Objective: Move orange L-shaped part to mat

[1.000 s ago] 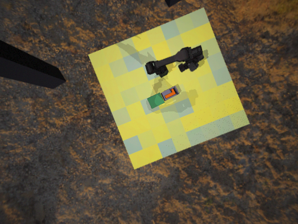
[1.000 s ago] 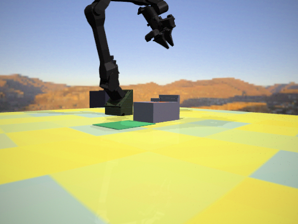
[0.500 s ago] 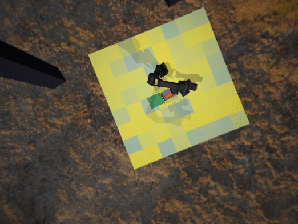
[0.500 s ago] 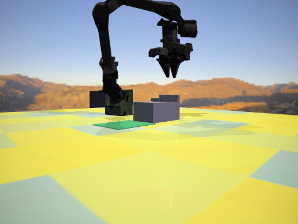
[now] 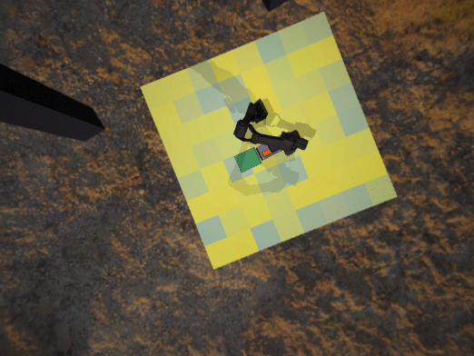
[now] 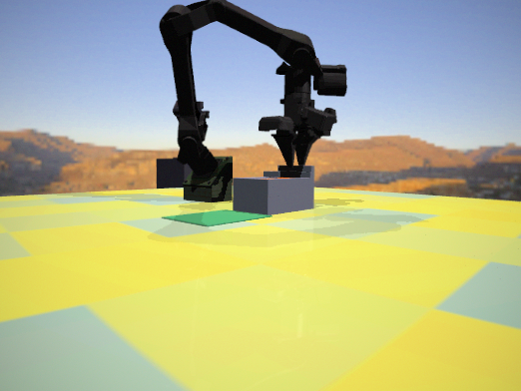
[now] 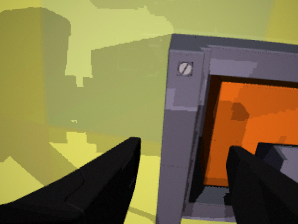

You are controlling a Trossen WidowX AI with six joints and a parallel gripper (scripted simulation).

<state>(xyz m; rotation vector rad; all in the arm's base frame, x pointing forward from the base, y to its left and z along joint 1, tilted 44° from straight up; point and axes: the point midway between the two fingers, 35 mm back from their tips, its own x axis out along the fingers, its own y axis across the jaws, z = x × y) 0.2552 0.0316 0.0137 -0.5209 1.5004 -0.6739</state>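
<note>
The orange L-shaped part is 10 mm behind my gripper tip, 50 mm to the right of it and 40 mm below it. From my gripper tip the other things lie so: green mat (20 mm behind, 220 mm to the right, 100 mm below).
</note>
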